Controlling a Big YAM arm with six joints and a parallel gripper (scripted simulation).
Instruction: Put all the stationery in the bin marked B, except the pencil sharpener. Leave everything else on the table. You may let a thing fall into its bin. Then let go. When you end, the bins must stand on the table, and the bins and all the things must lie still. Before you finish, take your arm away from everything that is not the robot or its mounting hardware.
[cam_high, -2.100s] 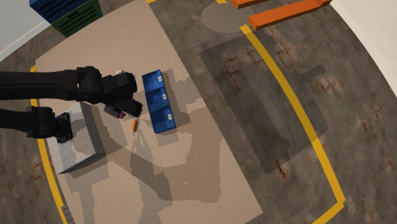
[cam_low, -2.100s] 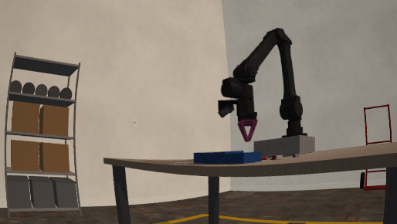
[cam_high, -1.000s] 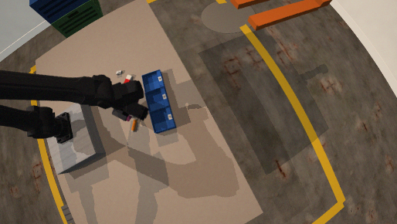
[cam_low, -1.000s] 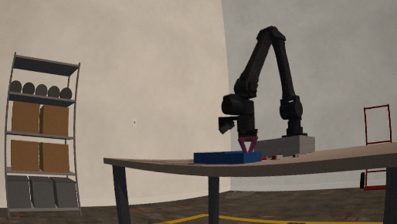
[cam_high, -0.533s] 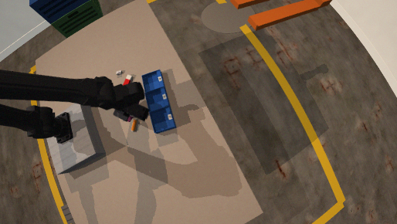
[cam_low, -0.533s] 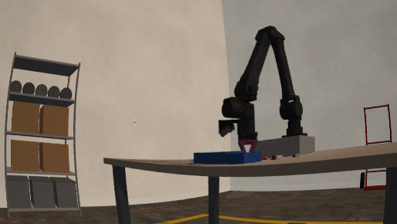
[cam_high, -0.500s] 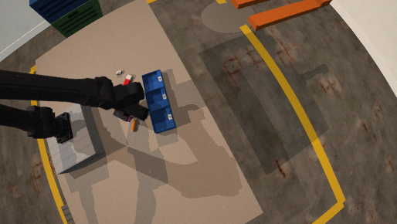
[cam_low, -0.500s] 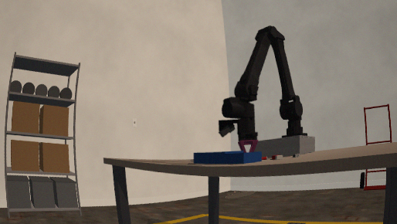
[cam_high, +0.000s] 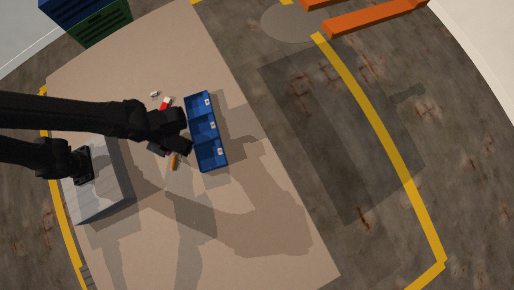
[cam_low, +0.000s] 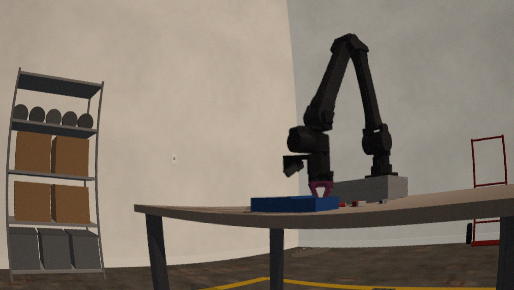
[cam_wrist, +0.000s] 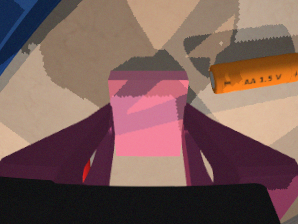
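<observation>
Right now the joined blue bins is 110 mm ahead of my hand and 10 mm above it. Also, from my hand: pink eraser block: right at my hand; then orange stick: 20 mm behind, 60 mm to the right; then small red piece: 70 mm to the left.
</observation>
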